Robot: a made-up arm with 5 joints. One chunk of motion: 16 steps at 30 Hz.
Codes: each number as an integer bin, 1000 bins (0 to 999) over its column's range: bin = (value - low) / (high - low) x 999, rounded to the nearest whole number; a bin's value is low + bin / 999 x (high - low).
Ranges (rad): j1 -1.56..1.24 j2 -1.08..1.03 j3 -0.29..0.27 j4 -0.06..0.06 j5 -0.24..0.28
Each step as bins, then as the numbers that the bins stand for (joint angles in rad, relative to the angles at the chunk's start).
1 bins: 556 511 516 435 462
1 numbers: -0.0016 -0.0007 -0.0008 -0.0077 0.0005
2 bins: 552 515 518 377 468
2 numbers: -0.0129 0.0077 0.0004 -0.0147 0.0036
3 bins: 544 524 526 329 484
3 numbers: -0.0353 0.0267 0.0049 -0.0205 0.0119
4 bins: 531 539 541 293 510
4 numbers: -0.0717 0.0584 0.0133 -0.0248 0.0255
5 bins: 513 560 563 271 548
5 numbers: -0.1222 0.1028 0.0256 -0.0274 0.0452
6 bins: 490 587 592 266 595
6 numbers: -0.1866 0.1598 0.0419 -0.0280 0.0697
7 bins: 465 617 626 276 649
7 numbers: -0.2567 0.2232 0.0609 -0.0268 0.0978
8 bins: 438 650 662 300 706
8 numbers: -0.3324 0.2929 0.0811 -0.0240 0.1275
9 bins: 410 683 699 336 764
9 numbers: -0.4109 0.3626 0.1018 -0.0196 0.1577
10 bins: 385 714 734 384 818
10 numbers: -0.4809 0.4280 0.1215 -0.0139 0.1858
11 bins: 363 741 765 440 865
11 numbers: -0.5426 0.4851 0.1388 -0.0071 0.2103
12 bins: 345 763 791 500 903
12 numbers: -0.5930 0.5315 0.1534 0.0001 0.2300
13 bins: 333 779 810 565 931
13 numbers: -0.6267 0.5653 0.1641 0.0079 0.2446
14 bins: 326 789 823 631 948
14 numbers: -0.6463 0.5865 0.1713 0.0158 0.2535
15 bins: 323 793 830 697 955
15 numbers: -0.6547 0.5949 0.1753 0.0237 0.2571
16 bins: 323 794 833 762 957
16 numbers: -0.6547 0.5970 0.1769 0.0315 0.2581
